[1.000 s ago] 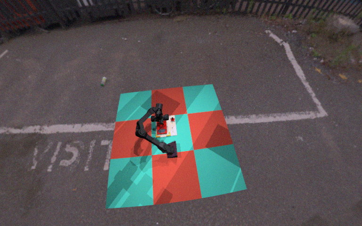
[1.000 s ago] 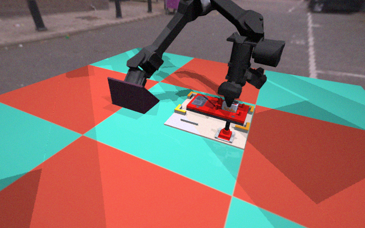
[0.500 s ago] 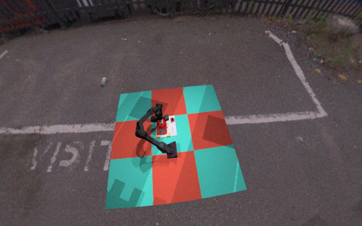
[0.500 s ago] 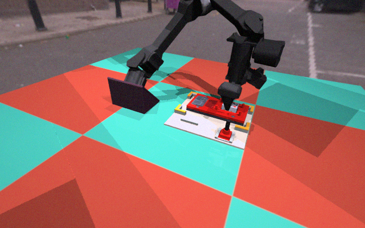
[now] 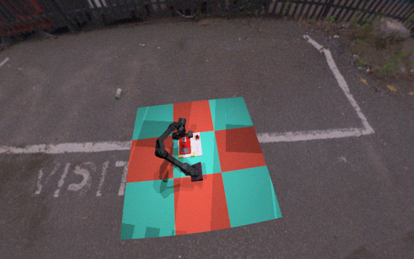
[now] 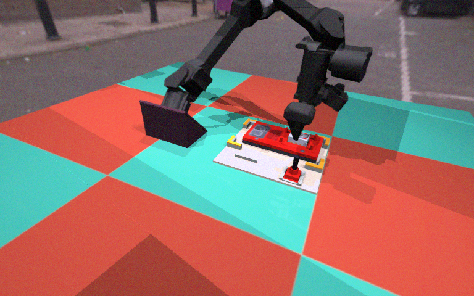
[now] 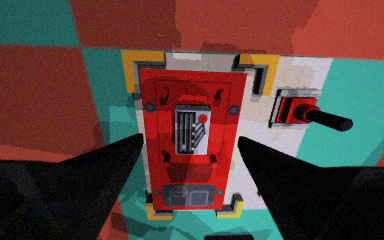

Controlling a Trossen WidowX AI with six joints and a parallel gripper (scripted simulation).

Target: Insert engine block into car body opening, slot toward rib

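The grey engine block is 30 mm below my gripper tip.
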